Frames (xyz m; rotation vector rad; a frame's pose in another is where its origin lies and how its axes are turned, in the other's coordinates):
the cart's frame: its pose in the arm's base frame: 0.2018 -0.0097 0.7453 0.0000 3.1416 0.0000
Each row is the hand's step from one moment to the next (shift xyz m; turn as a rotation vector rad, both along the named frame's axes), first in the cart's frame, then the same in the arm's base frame.
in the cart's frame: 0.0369 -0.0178 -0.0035 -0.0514 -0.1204 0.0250
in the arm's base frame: -0.0369 -0.0178 0.0035 0.0514 -0.1204 -0.0250
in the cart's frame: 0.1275 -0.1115 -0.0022 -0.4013 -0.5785 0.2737
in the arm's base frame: -0.1275 -0.1115 0.0022 0.4013 -0.5785 -0.2737
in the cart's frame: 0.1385 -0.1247 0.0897 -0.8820 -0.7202 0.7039
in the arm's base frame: -0.1385 -0.1247 -0.0897 0.8820 -0.7202 -0.7039
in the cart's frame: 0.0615 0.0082 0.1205 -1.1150 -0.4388 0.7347
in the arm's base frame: -0.0615 0.0082 -0.1205 1.1150 -0.4388 -0.7347
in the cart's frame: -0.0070 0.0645 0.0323 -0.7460 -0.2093 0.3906
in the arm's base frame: 0.0070 0.0645 -0.0323 0.7460 -0.2093 -0.3906
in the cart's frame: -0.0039 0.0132 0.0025 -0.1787 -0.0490 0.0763
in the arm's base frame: 0.0039 0.0132 -0.0025 0.1787 -0.0490 -0.0763
